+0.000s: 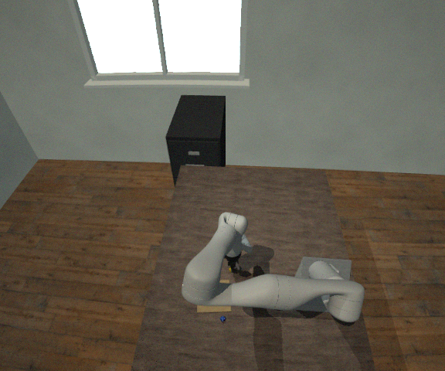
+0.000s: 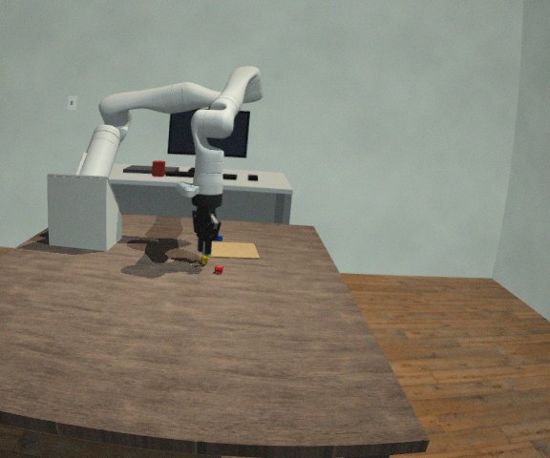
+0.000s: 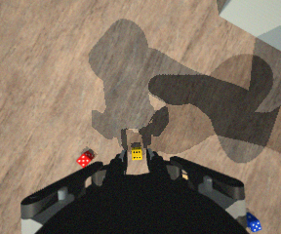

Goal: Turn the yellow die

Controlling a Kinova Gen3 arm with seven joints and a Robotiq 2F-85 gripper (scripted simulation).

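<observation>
The yellow die is 40 mm below my hand. From my hand the other things lie so: red die (40 mm ahead, 70 mm to the right, 40 mm below); blue die (40 mm ahead, 220 mm to the left, 40 mm below); tan mat (80 mm ahead, 120 mm to the left, 40 mm below).
</observation>
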